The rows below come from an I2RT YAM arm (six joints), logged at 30 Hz.
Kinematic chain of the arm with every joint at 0, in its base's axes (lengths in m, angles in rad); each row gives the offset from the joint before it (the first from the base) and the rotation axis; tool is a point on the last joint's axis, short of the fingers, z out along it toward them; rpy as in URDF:
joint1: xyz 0 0 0.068 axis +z
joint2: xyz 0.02 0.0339 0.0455 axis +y
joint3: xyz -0.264 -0.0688 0 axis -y
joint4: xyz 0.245 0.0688 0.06 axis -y
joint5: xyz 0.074 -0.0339 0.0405 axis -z
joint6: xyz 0.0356 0 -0.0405 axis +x
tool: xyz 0 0 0 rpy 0 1.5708 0
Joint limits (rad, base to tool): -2.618..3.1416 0..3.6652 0..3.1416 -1.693..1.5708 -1.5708..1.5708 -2.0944..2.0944
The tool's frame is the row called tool.
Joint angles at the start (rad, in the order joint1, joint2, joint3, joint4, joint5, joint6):
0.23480, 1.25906, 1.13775, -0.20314, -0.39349, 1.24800
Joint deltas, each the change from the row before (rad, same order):
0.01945, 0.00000, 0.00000, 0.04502, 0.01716, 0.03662
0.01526, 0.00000, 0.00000, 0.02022, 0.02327, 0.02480
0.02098, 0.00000, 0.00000, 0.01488, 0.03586, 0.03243
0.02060, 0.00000, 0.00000, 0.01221, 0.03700, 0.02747
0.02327, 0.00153, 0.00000, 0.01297, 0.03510, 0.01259
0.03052, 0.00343, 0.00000, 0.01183, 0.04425, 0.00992
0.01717, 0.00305, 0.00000, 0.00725, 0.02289, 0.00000
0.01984, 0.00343, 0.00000, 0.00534, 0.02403, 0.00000
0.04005, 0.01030, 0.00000, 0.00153, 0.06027, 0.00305
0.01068, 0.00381, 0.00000, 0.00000, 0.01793, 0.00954
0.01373, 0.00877, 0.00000, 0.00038, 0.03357, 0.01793
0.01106, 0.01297, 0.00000, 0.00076, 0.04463, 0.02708
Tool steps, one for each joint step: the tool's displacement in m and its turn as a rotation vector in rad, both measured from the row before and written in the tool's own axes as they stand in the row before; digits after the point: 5 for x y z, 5 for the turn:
0.00305, 0.00600, 0.00180, -0.03816, -0.01051, 0.01435
0.00268, 0.00299, 0.00142, -0.01448, -0.01296, 0.01379
0.00406, 0.00267, 0.00183, -0.00819, -0.01807, 0.02260
0.00413, 0.00225, 0.00162, -0.00638, -0.01878, 0.01923
0.00500, 0.00206, 0.00207, -0.00710, -0.01407, 0.00458
0.00683, 0.00179, 0.00286, -0.00399, -0.01543, 0.00167
0.00396, 0.00081, 0.00179, -0.00231, -0.00661, -0.00431
0.00479, 0.00066, 0.00192, -0.00037, -0.00476, -0.00434
0.00963, -0.00050, 0.00456, 0.01331, -0.01905, -0.00417
0.00259, -0.00041, 0.00142, 0.00521, -0.00671, 0.00757
0.00307, -0.00144, 0.00294, 0.01161, -0.01859, 0.01539
0.00206, -0.00255, 0.00407, 0.01670, -0.03191, 0.02476

